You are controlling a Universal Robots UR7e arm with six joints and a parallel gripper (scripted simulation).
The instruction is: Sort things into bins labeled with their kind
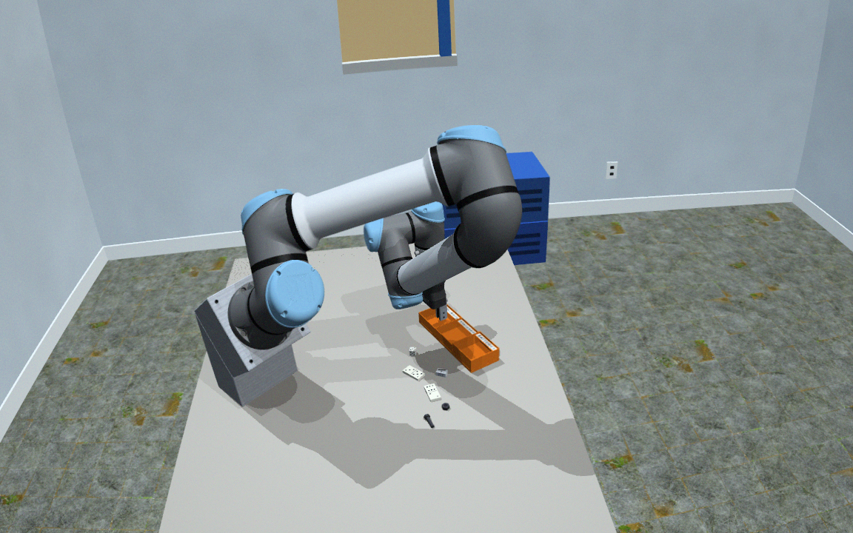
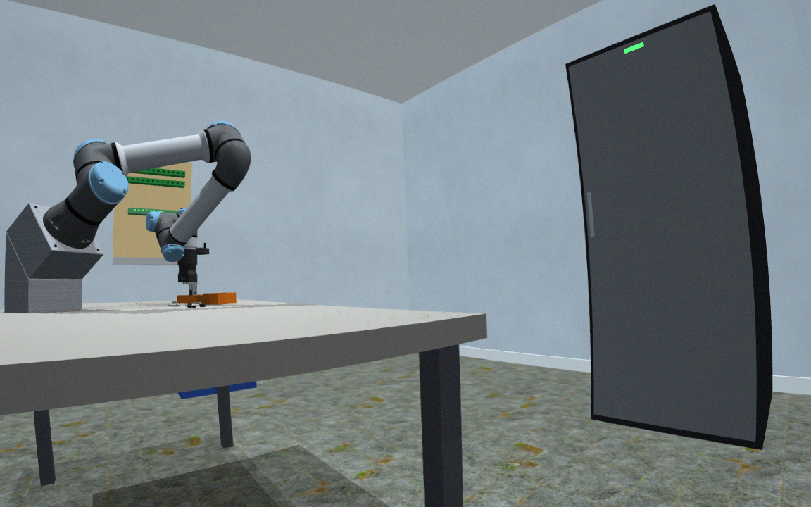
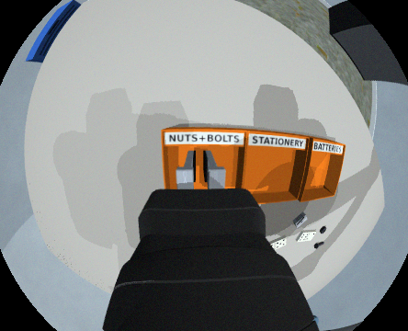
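Right now the grey piece is 100 mm behind my hand, 180 mm to the right of it and 30 mm below it. From my hand the other things lie so: white die 130 mm behind, 80 mm to the right, 30 mm below; black bolt 200 mm behind, 310 mm to the right, 30 mm below; black nut 150 mm behind, 290 mm to the right, 30 mm below.
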